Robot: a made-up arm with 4 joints.
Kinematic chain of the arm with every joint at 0, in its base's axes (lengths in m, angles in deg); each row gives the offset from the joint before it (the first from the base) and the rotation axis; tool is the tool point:
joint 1: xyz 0 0 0.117 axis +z
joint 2: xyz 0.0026 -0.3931 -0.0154 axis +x
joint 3: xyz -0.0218 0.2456 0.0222 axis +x
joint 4: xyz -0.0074 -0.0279 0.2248 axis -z
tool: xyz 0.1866 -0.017 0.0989
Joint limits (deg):
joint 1: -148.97..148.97
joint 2: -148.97..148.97
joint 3: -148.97..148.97
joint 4: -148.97..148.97
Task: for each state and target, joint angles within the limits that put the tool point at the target. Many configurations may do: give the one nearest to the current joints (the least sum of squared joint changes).
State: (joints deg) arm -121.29 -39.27 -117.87 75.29
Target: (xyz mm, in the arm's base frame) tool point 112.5 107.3 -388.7
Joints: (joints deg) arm -148.32 -53.06 -121.77 126.84
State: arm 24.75 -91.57 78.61 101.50
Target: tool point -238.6 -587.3 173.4
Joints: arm -13.32 -100.29 102.03 106.83
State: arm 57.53 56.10 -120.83 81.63
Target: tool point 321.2 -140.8 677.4
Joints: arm 64.60 49.82 -68.17 73.34
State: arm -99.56 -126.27 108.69 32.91
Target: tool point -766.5 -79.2 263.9
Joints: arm -90.31 -145.08 145.90 48.89
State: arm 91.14 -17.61 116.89 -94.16
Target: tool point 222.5 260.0 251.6
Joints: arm 131.43 -55.01 96.21 -71.84
